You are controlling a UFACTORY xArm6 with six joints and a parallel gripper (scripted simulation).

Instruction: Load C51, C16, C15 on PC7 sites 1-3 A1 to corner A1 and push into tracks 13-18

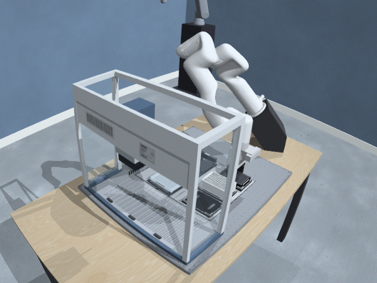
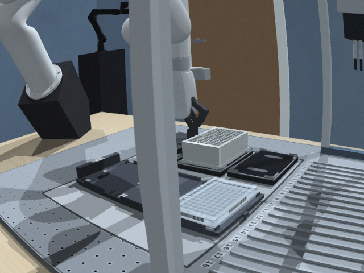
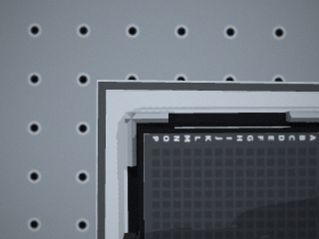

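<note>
The black carrier PC7 lies 200 mm to the right of my hand, 110 mm ahead of it and 10 mm below it. Round my hand: black 384-well plate C16 (10 mm below); then white frame post (420 mm to the right, 310 mm ahead, 220 mm above).
</note>
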